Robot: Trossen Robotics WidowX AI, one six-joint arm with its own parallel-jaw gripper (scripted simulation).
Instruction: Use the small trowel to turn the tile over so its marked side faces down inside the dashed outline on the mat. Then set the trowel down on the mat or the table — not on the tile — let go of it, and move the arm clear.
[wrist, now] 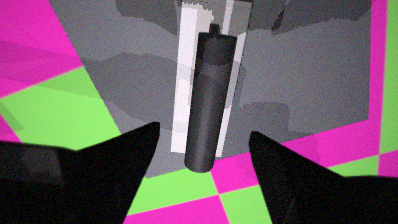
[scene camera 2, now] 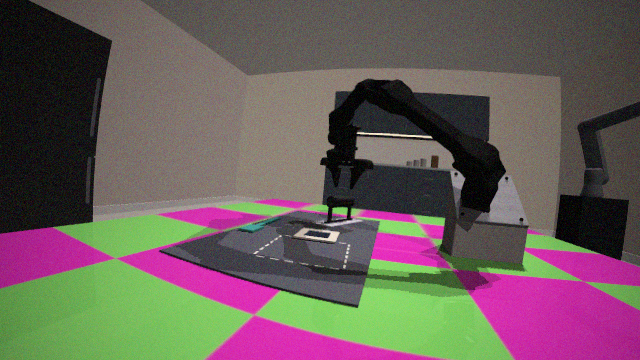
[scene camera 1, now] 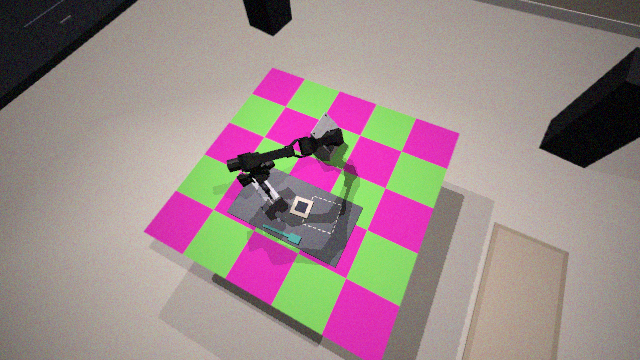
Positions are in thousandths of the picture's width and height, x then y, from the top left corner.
Labels:
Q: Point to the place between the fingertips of my gripper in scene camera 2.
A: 537,524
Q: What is my gripper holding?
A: Nothing.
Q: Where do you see a grey mat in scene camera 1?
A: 390,571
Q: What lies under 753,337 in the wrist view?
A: A grey mat.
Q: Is my gripper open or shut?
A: Open.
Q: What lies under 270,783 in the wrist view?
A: My gripper.

